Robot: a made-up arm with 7 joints.
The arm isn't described. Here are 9 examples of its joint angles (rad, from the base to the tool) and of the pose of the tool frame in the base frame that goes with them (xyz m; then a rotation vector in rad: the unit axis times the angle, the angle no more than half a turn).
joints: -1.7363 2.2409 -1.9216 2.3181 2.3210 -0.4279 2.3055
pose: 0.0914 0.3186 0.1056 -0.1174 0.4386 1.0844
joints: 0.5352 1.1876 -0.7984 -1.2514 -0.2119 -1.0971 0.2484
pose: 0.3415 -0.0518 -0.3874 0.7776 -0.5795 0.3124
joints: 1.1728 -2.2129 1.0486 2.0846 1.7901 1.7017 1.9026
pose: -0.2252 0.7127 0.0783 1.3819 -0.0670 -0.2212
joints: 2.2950 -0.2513 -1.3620 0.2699 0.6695 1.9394 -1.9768
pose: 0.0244 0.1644 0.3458 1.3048 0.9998 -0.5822
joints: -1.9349 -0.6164 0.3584 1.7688 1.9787 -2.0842 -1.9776
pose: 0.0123 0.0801 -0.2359 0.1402 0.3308 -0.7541
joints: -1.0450 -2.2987 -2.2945 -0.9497 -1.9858 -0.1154 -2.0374
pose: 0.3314 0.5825 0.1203 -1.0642 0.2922 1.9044
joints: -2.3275 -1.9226 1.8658 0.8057 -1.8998 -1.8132 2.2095
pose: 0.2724 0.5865 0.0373 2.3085 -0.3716 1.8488
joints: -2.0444 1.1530 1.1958 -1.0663 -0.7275 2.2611 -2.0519
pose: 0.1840 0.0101 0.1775 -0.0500 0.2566 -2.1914
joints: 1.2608 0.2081 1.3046 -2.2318 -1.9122 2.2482 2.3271
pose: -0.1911 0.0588 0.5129 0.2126 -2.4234 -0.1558
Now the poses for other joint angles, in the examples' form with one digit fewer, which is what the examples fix.
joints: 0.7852 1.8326 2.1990 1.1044 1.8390 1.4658 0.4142
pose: 0.347 0.143 0.029 -1.454 -1.249 1.230
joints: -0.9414 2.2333 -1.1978 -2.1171 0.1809 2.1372 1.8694
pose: 0.110 0.230 0.655 0.167 2.429 0.521
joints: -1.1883 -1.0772 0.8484 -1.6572 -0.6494 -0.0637 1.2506
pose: 0.535 0.470 -0.425 1.763 -1.307 -1.218
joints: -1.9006 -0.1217 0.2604 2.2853 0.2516 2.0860 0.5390
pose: 0.404 -0.213 -0.245 -0.052 0.275 2.368
